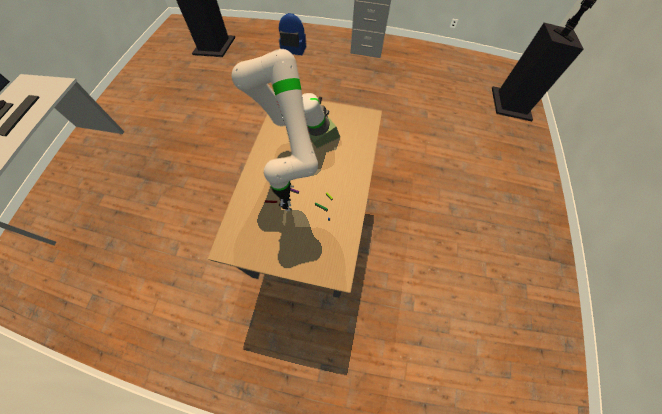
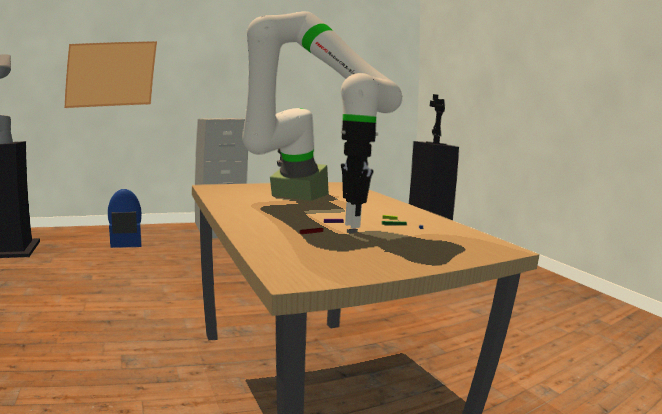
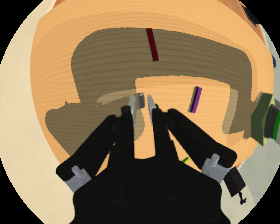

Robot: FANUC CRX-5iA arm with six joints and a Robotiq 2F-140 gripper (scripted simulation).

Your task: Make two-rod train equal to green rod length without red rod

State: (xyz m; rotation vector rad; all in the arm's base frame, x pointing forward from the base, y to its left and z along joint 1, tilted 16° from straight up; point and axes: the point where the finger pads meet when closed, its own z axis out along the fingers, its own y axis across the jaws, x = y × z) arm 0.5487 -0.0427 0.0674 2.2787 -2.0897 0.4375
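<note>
The grey rod lies 50 mm below my hand. From my hand the other things lie so: red rod 20 mm behind, 110 mm to the right, 50 mm below; purple rod 120 mm behind, 50 mm below; green rod 50 mm behind, 180 mm to the left, 50 mm below.
</note>
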